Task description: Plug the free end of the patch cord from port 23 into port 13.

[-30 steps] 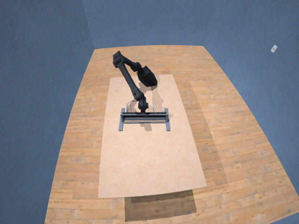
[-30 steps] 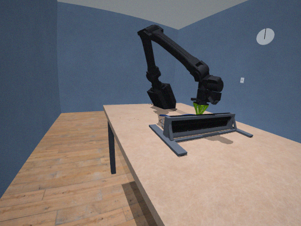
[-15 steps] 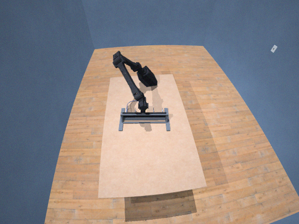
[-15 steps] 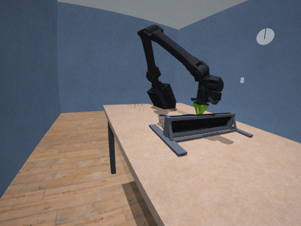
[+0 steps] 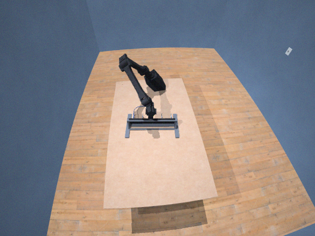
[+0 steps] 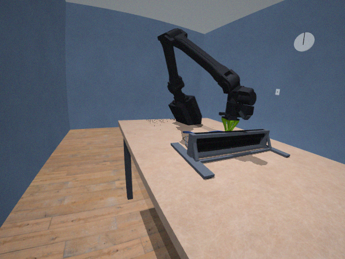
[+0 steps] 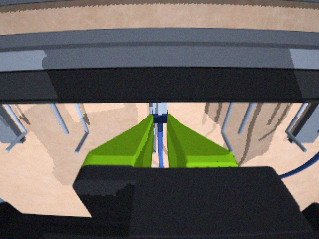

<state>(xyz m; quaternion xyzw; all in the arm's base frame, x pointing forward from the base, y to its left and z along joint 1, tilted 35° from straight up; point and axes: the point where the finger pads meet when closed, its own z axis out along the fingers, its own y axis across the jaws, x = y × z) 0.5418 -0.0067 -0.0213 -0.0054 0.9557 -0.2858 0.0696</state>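
Right now the plug is 2 cm ahead of my hand.
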